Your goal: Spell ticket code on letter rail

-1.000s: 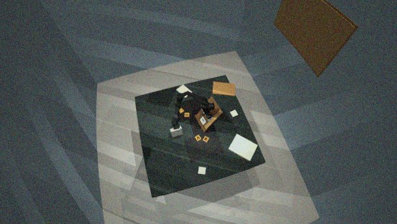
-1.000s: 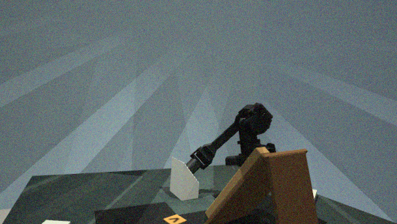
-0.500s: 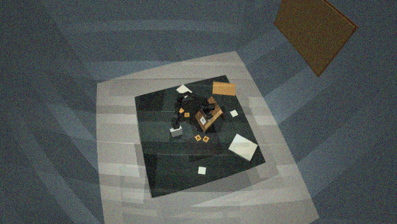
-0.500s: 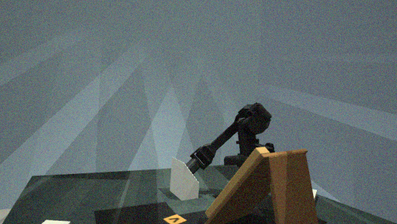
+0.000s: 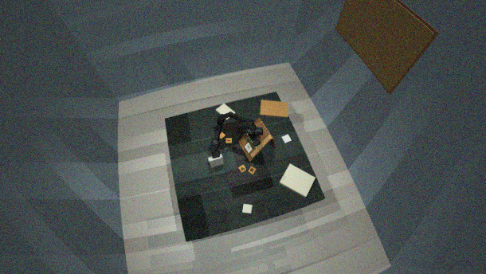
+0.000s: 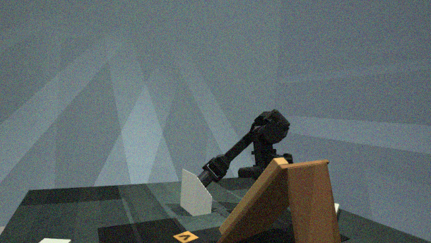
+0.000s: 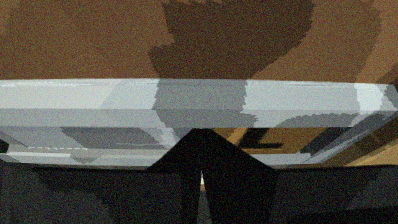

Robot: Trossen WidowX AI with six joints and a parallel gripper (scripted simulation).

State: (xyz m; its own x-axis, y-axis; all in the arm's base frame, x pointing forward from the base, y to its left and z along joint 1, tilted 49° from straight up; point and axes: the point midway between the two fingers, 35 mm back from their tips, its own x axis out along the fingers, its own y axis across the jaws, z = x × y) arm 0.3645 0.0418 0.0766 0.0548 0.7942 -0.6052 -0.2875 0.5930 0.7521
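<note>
Right now the orange letter tile is 10 mm ahead of my gripper tip and 30 mm to the right of it. From my gripper tip the other things lie so: flat orange panel (320 mm ahead, 420 mm to the left, 150 mm below); white ticket (50 mm behind, 30 mm to the right, 90 mm below); yellow letter tile (140 mm behind, 200 mm to the right, 160 mm below).
</note>
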